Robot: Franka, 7 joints.
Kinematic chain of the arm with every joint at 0, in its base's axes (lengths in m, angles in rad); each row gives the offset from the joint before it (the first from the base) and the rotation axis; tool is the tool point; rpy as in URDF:
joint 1: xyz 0 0 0.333 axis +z
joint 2: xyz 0 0 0 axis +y
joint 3: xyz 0 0 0.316 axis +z
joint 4: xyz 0.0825 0 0 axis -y
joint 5: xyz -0.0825 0 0.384 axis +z
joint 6: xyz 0 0 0 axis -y
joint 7: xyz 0.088 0 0 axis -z
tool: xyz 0 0 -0.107 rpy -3.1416 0 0
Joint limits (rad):
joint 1: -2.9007..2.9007
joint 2: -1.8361..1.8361
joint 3: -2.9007..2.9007
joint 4: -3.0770..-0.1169
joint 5: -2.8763..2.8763
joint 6: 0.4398..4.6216
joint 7: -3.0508..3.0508
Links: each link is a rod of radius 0.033 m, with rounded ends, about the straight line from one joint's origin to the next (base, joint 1, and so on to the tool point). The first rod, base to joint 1, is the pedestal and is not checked.
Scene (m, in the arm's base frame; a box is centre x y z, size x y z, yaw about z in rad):
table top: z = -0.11
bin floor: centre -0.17 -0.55 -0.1 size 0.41 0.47 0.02 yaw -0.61
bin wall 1: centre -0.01 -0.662 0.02 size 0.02 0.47 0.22 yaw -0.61
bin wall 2: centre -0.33 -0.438 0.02 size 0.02 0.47 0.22 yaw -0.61
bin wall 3: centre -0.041 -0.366 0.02 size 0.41 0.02 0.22 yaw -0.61
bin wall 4: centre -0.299 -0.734 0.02 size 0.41 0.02 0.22 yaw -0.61
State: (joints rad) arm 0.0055 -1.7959 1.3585 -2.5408 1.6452 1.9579 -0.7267
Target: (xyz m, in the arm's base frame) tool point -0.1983 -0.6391 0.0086
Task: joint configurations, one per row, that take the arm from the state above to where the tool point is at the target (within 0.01 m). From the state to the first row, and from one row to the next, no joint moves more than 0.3 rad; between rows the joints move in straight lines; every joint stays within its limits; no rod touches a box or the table.
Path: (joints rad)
1: 0.2433 -1.6616 1.4191 -2.3370 1.6115 1.9352 -0.8308
2: 0.4812 -1.5274 1.4798 -2.1331 1.5777 1.9126 -0.9349
3: 0.7190 -1.3931 1.5404 -1.9293 1.5440 1.8899 -1.0389
4: 0.9568 -1.2589 1.6011 -1.7254 1.5103 1.8672 -1.1430
5: 1.2258 -1.1163 1.8539 -1.7075 1.5772 1.7595 -1.0043
6: 1.4948 -0.9737 2.1068 -1.6895 1.6442 1.6518 -0.8655
7: 1.7637 -0.8312 2.3597 -1.6716 1.7112 1.5441 -0.7267
8: 1.7245 -1.0554 2.4174 -1.5449 1.7622 1.6398 -0.7267
9: 1.6854 -1.2797 2.4751 -1.4182 1.8132 1.7355 -0.7267

